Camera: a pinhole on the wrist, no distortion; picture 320 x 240 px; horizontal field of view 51.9 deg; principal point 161.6 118.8 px. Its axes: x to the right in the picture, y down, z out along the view. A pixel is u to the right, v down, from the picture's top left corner.
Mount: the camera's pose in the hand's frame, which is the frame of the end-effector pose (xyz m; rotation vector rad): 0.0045 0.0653 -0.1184 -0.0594 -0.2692 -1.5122
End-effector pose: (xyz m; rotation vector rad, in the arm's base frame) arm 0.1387 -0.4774 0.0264 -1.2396 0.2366 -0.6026
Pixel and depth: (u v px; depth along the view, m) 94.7 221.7 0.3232
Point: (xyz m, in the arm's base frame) 0.3404 -0.3120 -0.0908
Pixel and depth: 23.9 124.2 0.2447
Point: 0.2268 -0.3401 -0.1477
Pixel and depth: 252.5 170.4 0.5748
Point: 0.3989 -0.0885 0.1553
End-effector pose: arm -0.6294 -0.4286 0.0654 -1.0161 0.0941 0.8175
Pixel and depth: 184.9 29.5 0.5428
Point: -0.9802 -0.2044 0.2827
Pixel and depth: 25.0 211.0 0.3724
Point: -0.8512 -0.1461 -0.0486
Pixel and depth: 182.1 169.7 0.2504
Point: -0.7286 -0.2924 0.0599
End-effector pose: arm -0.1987 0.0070 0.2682 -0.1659 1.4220 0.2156
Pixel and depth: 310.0 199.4 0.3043
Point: 0.0137 0.0594 0.2581
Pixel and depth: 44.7 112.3 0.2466
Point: -0.1561 0.2247 0.3227
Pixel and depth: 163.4 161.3 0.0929
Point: -0.2448 0.0827 0.2621
